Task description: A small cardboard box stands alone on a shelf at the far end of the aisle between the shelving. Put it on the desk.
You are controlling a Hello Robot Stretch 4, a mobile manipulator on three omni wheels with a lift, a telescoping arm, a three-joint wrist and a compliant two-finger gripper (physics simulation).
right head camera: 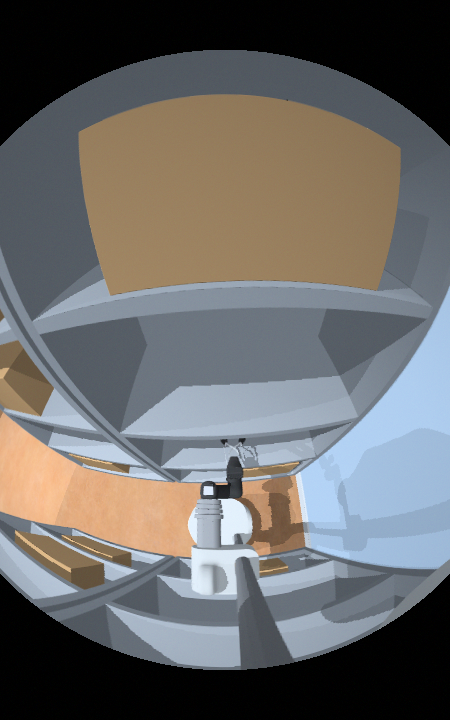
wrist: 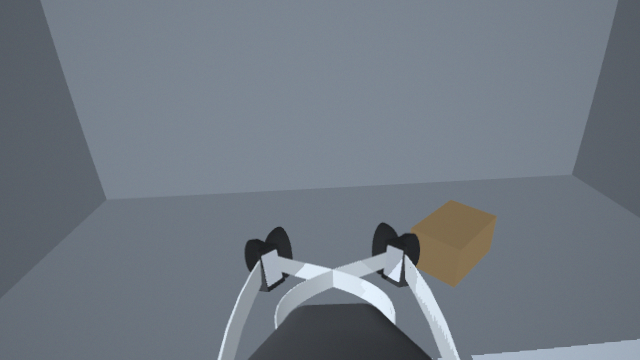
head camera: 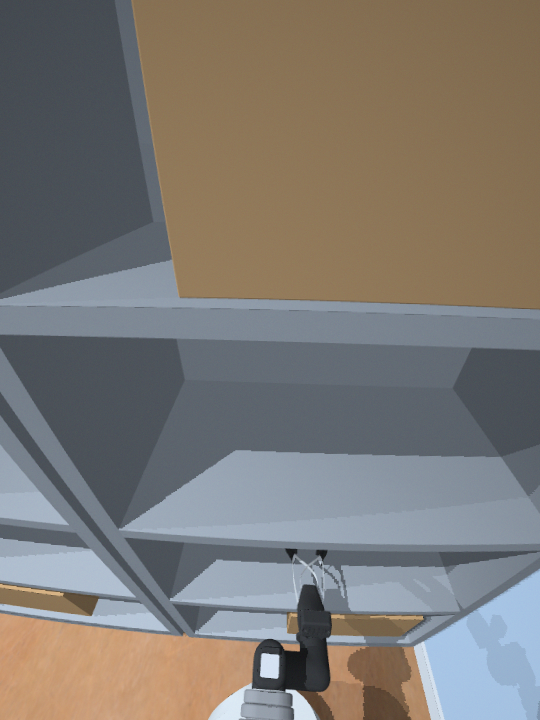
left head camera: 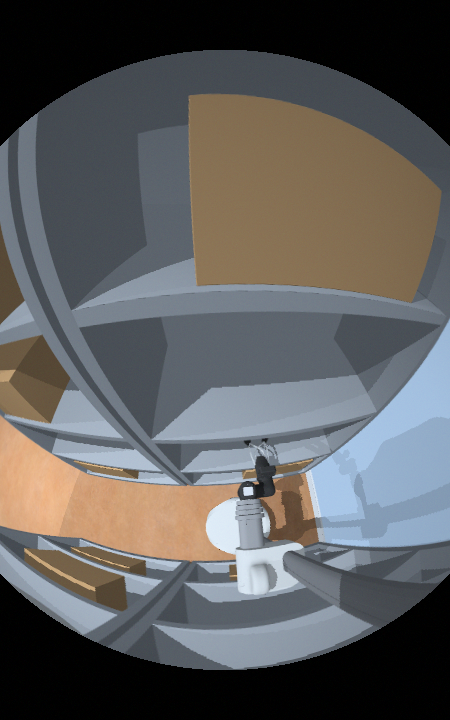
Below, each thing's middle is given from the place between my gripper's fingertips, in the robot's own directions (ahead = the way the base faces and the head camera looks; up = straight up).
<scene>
The small cardboard box (wrist: 453, 239) lies 140 mm to the right of my hand, 120 mm ahead of it and 90 mm below it.
</scene>
